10 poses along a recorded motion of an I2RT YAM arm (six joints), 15 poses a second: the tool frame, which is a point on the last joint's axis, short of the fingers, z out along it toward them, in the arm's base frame.
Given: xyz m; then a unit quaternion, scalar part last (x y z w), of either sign.
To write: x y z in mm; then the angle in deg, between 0 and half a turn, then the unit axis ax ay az. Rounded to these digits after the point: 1 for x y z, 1 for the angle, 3 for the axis.
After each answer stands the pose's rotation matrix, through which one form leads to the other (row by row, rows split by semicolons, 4 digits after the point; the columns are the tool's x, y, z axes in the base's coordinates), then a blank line. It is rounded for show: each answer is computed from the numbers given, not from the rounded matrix.
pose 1, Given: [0.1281 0.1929 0.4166 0.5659 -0.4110 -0.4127 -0.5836]
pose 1, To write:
[128.1 192.9 416.6 108.6 -0.697 0.506 0.508]
0.3216 -0.9468 0.0126; 0.0165 0.0189 0.9997; -0.9467 -0.3213 0.0217

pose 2, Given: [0.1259 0.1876 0.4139 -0.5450 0.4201 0.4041 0.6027]
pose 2, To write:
[125.9 187.6 413.9 105.9 -0.683 0.526 0.506]
0.3205 -0.9450 0.0659; 0.0292 0.0794 0.9964; -0.9468 -0.3174 0.0530

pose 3, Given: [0.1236 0.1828 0.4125 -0.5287 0.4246 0.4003 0.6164]
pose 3, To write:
[123.6 182.8 412.5 103.9 -0.671 0.539 0.508]
0.3189 -0.9425 0.1002; 0.0445 0.1205 0.9917; -0.9467 -0.3118 0.0804

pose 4, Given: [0.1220 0.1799 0.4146 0.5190 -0.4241 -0.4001 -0.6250]
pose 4, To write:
[122.0 179.9 414.6 102.6 -0.665 0.543 0.513]
0.3201 -0.9404 0.1148; 0.0599 0.1411 0.9882; -0.9455 -0.3094 0.1015

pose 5, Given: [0.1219 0.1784 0.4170 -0.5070 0.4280 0.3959 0.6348]
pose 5, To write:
[121.9 178.4 417.0 101.2 -0.656 0.554 0.512]
0.3201 -0.9367 0.1420; 0.0686 0.1724 0.9826; -0.9449 -0.3048 0.1195

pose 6, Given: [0.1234 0.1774 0.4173 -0.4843 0.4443 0.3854 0.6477]
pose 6, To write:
[123.4 177.4 417.3 99.3 -0.636 0.583 0.506]
0.3081 -0.9296 0.2022; 0.0689 0.2338 0.9698; -0.9488 -0.2849 0.1361

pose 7, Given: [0.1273 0.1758 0.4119 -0.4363 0.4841 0.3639 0.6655]
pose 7, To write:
[127.3 175.8 411.9 96.6 -0.585 0.649 0.488]
0.2665 -0.9068 0.3268; 0.0619 0.3545 0.9330; -0.9619 -0.2284 0.1506

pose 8, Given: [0.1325 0.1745 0.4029 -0.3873 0.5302 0.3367 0.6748]
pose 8, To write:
[132.5 174.5 402.9 95.1 -0.525 0.719 0.456]
0.2109 -0.8652 0.4548; 0.0437 0.4732 0.8799; -0.9765 -0.1657 0.1376

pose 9, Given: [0.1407 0.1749 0.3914 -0.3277 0.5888 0.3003 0.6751]
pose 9, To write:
[140.7 174.9 391.4 95.1 -0.444 0.798 0.407]
0.1263 -0.7914 0.5982; 0.0196 0.6049 0.7961; -0.9918 -0.0888 0.0919

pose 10, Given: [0.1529 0.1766 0.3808 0.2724 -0.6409 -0.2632 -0.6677]
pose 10, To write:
[152.9 176.6 380.8 96.2 -0.366 0.861 0.354]
0.0400 -0.7006 0.7124; 0.0023 0.7131 0.7011; -0.9992 -0.0264 0.0301

